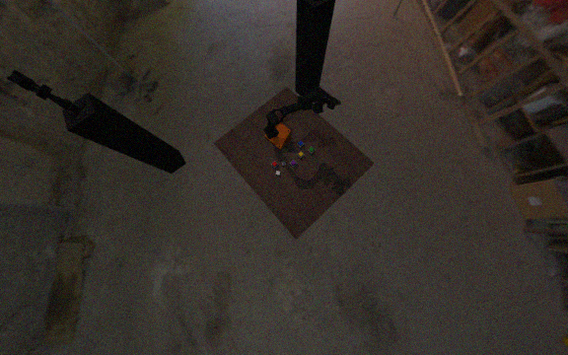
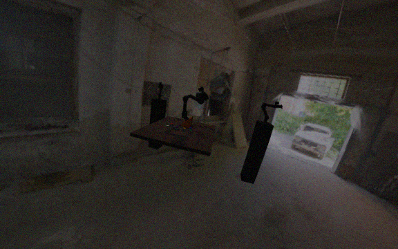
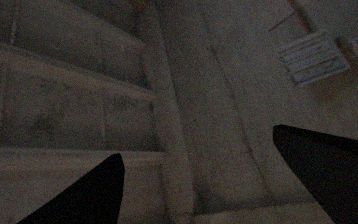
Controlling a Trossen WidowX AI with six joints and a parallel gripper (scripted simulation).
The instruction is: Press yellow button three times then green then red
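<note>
The yellow button is 54 cm below my gripper tip, 18 cm to the right of it and 4 cm behind it. Also, from my gripper tip: green button 54 cm below, 8 cm to the right, 2 cm behind; then red button 54 cm below, 40 cm to the right, 11 cm behind; then purple button 54 cm below, 28 cm to the right, 2 cm behind.
</note>
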